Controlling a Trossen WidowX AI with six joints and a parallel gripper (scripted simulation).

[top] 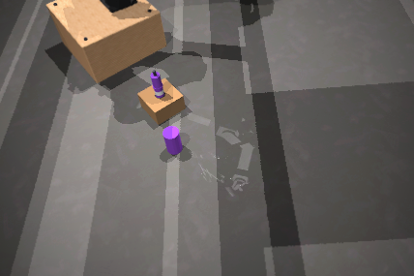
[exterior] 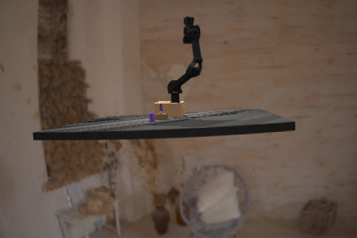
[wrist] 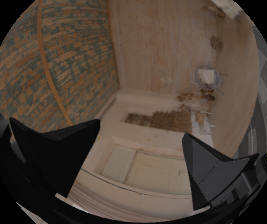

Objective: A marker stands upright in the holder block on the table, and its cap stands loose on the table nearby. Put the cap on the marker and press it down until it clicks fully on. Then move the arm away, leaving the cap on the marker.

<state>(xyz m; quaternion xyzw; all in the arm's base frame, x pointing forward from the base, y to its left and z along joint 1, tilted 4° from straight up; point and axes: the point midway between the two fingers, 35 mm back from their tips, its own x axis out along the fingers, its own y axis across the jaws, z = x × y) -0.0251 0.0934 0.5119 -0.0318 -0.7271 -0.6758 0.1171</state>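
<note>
Right now my gripper tip is 380 mm short of the purple cap, 210 mm to the left of it and 590 mm above it. From my gripper tip the other things lie so: holder block: 280 mm ahead, 170 mm to the right, 600 mm below.
</note>
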